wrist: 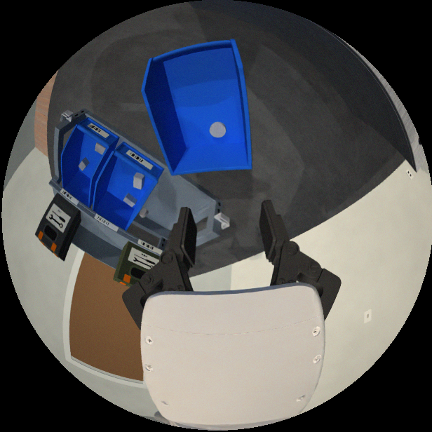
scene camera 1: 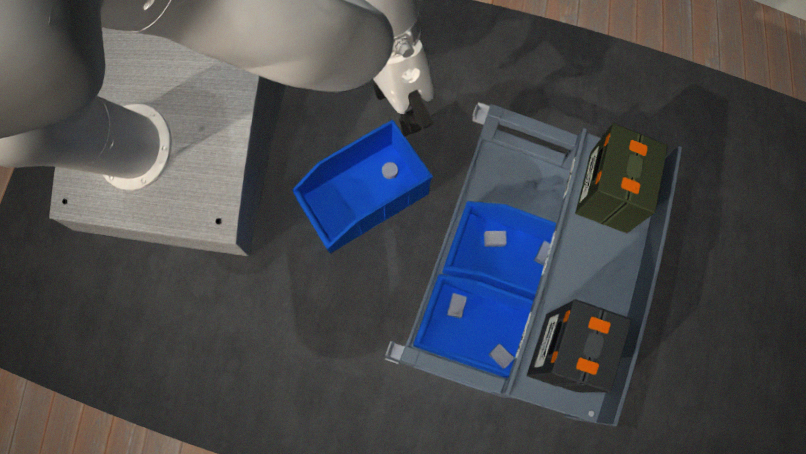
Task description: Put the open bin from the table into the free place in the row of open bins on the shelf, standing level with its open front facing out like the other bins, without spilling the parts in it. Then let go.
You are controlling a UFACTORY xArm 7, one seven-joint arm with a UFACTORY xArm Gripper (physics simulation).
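Places are measured from the arm's base along level axes (x up, y left, z back), in centimetres.
Pixels of known places: gripper, fingertip midpoint: point(scene camera 1: 400, 111); arm's base at its link origin: point(scene camera 1: 134, 147).
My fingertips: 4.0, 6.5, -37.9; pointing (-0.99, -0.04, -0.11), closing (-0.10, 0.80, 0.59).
Ahead of a thing's pixels: the offset from my fingertips to its top centre, as dx, dy, dz. "spot": to the spot under its first point.
The open blue bin @(spot: -14.4, -6.9, +5.1) point(scene camera 1: 360, 194) point(wrist: 200, 105) stands upright on the dark table, left of the shelf in the scene view and turned at an angle to it. A round grey part @(-13.5, -2.9, +1.1) point(scene camera 1: 389, 170) point(wrist: 217, 130) lies inside. My gripper point(scene camera 1: 414, 119) point(wrist: 226, 214) is open and empty, beyond the bin's end wall and apart from it. The shelf @(spot: -4.6, -17.1, -27.6) point(scene camera 1: 595, 270) point(wrist: 185, 192) holds two blue bins @(spot: -13.8, -13.9, -14.6) point(scene camera 1: 490, 253) @(spot: -13.9, -24.8, -13.1) point(scene camera 1: 473, 327) point(wrist: 127, 185) point(wrist: 87, 160) side by side with grey parts. The free place is beside them, at the shelf's upper end in the scene view.
A green case @(+4.9, -5.9, -29.5) point(scene camera 1: 620, 174) point(wrist: 135, 262) and a black case @(+7.4, -28.3, -23.6) point(scene camera 1: 583, 344) point(wrist: 59, 225) stand on the level behind the bin row. A small grey piece point(wrist: 144, 213) shows near the free place. The shelf's end frame @(spot: -6.3, +3.3, -18.3) point(scene camera 1: 530, 126) borders the free place. The robot's base block point(scene camera 1: 186, 208) is left.
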